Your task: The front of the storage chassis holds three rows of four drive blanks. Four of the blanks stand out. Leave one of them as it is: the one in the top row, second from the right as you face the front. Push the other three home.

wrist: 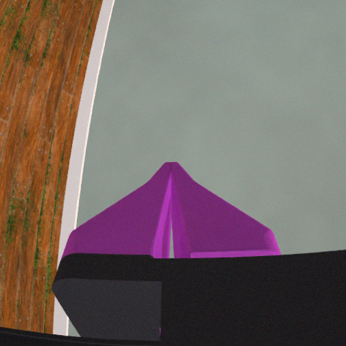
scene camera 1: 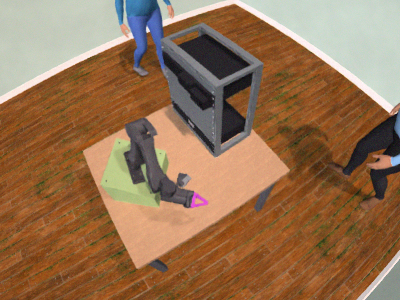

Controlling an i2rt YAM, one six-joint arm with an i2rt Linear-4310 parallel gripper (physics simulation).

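Pixels of known places: gripper, fingertip midpoint: [scene camera 1: 207,203]; arm's base, origin of the base link: [scene camera 1: 134,166].
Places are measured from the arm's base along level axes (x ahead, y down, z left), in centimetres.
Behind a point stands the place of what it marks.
The storage chassis [scene camera 1: 215,56] {x 61.2, y -35.6, z 22.9 cm} is a dark box in the upper part of a grey rack in the scene view. Its dark front faces the arm's side of the table, and a dark part juts out towards the near corner. The single drive blanks and their rows are too small and dark to tell apart, so which ones stand out cannot be read. My gripper [scene camera 1: 206,202] {x 25.5, y -12.7, z -40.3 cm} [wrist: 170,173] has magenta fingers that meet at the tips, shut and empty. It is over the table's near side, well apart from the chassis and pointing away from it. The chassis does not show in the wrist view.
The rack [scene camera 1: 240,75] {x 60.8, y -41.7, z -2.7 cm} stands at the table's far side, with a grey panel [scene camera 1: 190,106] {x 42.8, y -8.4, z 18.7 cm} below the chassis front. The arm's green base block [scene camera 1: 119,187] {x -11.1, y -1.4, z -9.2 cm} is at the left of the wooden table [scene camera 1: 240,185] {x 52.3, y 18.4, z -28.2 cm}. Two people stand on the floor beyond the table.
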